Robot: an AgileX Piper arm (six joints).
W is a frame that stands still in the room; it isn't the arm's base.
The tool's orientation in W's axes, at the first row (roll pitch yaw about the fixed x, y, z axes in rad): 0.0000 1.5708 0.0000
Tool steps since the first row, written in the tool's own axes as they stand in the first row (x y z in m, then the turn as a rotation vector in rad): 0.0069 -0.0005 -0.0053 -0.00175 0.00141 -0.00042; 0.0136 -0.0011 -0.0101 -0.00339 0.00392 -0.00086; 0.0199 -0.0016 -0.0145 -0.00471 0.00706 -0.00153; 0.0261 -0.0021 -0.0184 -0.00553 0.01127 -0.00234; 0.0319 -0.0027 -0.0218 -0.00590 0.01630 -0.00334; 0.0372 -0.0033 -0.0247 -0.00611 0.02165 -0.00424; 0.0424 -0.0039 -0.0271 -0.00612 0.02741 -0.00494; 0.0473 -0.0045 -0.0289 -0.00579 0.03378 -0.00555
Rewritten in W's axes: -0.0053 -0.0005 -0.0069 -0.00042 0.00141 0.00175; -0.0101 -0.0011 -0.0136 -0.00086 0.00392 0.00339; -0.0145 -0.0016 -0.0199 -0.00153 0.00706 0.00471; -0.0184 -0.0021 -0.0261 -0.00234 0.01127 0.00553; -0.0218 -0.0027 -0.0319 -0.00334 0.01630 0.00590; -0.0247 -0.0033 -0.0372 -0.00424 0.02165 0.00611; -0.0271 -0.0039 -0.0424 -0.00494 0.02741 0.00612; -0.0289 -0.0045 -0.0473 -0.00555 0.03378 0.00579
